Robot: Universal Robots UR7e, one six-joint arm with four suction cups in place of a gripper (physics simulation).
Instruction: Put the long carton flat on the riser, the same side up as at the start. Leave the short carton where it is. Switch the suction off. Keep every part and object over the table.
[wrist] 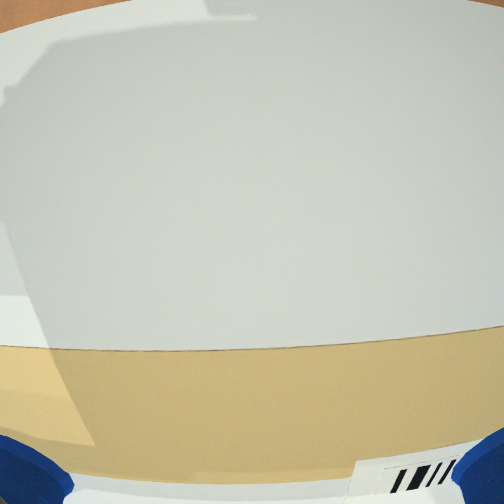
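In the wrist view two blue suction cups, one at the lower left [27, 475] and one at the lower right [482, 470], press on the tan top of the long carton [250, 405]. My gripper [252, 487] holds the carton by suction. A white tape strip [200, 487] and a white label with black bars [415, 475] lie on the carton's top between the cups. The carton's far edge runs across the view. Beyond it lies a flat pale grey-white surface [260, 190], mostly in shadow. I cannot tell whether it is the riser or the table. The short carton is not in view.
A brown strip [40, 12] shows past the pale surface's far edge at the top left and top right corners. A brighter unshaded band [15, 320] of the pale surface lies along the left side.
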